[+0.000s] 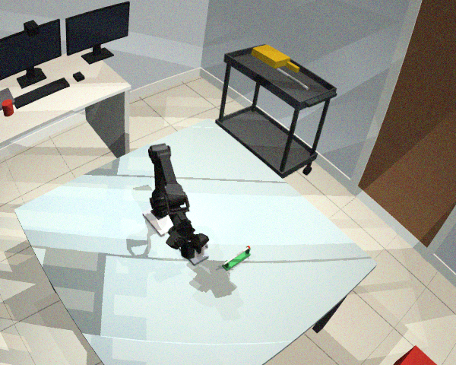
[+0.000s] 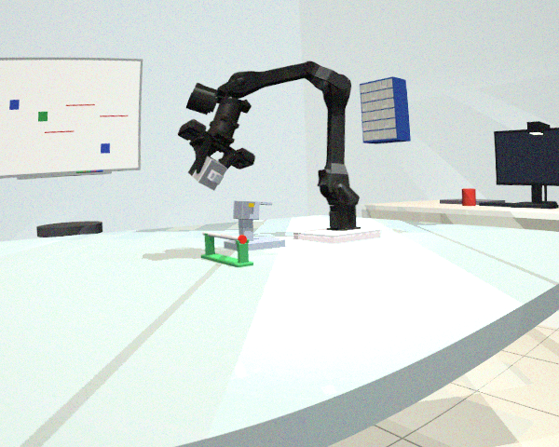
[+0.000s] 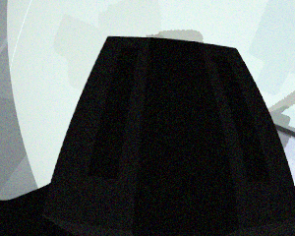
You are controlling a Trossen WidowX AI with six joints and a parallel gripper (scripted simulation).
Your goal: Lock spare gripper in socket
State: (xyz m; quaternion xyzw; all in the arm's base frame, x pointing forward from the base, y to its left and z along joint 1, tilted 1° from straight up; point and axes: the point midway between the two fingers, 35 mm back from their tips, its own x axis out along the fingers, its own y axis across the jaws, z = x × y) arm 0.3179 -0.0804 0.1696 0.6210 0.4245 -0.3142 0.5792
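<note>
Right now my gripper tip is 7 cm past the grey mount, 7 cm to the right of it and 10 cm above it. Also, from my gripper tip: spare gripper 1 cm behind, 1 cm above; green cradle 6 cm ahead, 19 cm to the left, 13 cm below.
</note>
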